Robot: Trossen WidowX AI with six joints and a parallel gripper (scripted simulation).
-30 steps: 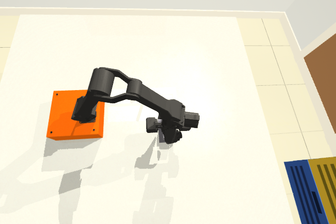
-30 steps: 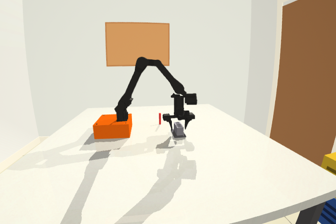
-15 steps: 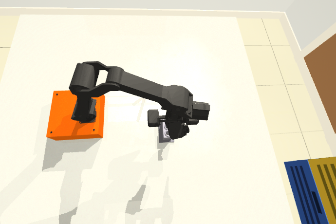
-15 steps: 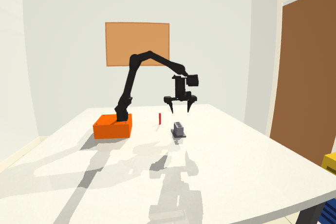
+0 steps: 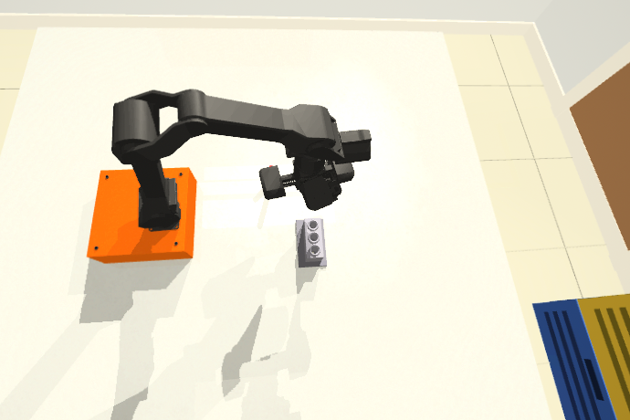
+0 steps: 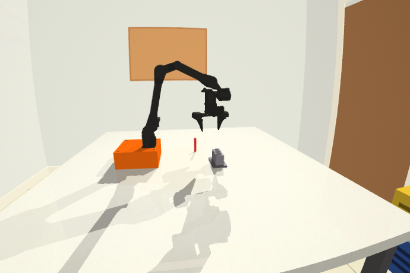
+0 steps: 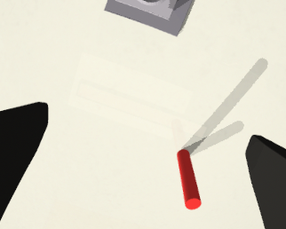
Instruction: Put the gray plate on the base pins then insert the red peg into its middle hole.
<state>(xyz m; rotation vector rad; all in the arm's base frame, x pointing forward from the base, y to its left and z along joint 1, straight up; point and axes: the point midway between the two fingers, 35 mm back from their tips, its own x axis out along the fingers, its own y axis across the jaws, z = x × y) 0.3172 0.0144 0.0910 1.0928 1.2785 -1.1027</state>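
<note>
The red peg is 10 cm below my gripper tip, 9 cm to the left of it and 7 cm behind it. Also, from my gripper tip: gray plate (10 cm below, 9 cm to the right, 2 cm ahead); then gray base (13 cm below, 9 cm to the right, 2 cm ahead).
</note>
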